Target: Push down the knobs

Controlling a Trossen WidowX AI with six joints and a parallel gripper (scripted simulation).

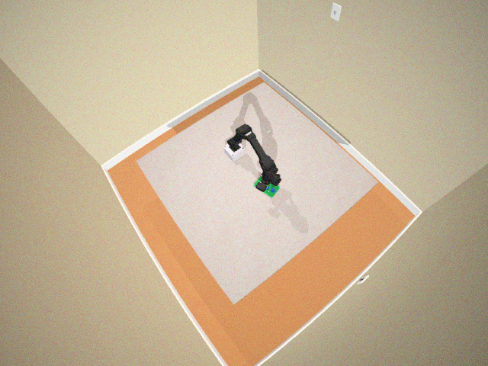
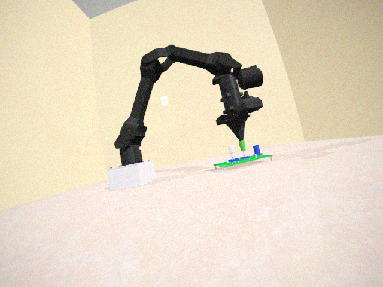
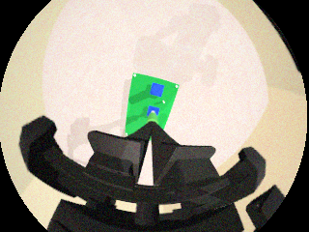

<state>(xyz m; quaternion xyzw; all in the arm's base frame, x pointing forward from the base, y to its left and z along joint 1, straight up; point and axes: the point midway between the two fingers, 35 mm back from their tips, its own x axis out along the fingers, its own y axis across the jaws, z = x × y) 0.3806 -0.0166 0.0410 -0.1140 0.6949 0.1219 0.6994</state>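
The green knob is 20 mm below my gripper tip. The rest, counted from my gripper tip: white knob (40 mm behind, 30 mm to the right, 20 mm below).
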